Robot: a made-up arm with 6 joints. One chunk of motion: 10 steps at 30 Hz.
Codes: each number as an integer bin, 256 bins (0 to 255) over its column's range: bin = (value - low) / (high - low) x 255, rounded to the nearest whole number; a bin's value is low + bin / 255 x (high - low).
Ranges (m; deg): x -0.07..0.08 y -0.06..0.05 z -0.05..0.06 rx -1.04..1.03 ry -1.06..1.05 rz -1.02..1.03
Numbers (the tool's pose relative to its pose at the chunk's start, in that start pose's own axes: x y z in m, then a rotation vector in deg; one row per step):
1: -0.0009 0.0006 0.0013 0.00 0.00 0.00
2: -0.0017 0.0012 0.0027 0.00 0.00 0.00
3: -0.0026 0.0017 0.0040 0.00 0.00 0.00
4: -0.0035 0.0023 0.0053 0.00 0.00 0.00
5: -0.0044 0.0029 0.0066 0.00 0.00 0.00
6: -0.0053 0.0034 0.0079 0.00 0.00 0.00
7: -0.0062 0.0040 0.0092 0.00 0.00 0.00
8: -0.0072 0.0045 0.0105 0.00 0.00 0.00
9: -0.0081 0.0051 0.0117 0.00 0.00 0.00
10: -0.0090 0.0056 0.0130 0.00 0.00 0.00
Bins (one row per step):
1: 117 140 119 128 128 127
2: 116 142 122 128 128 127
3: 115 143 125 128 128 127
4: 113 144 128 128 128 127
5: 112 146 131 128 128 127
6: 110 147 134 128 128 127
7: 108 148 137 128 128 127
8: 107 150 140 128 128 127
9: 105 151 143 128 128 127
10: 104 152 146 128 128 127

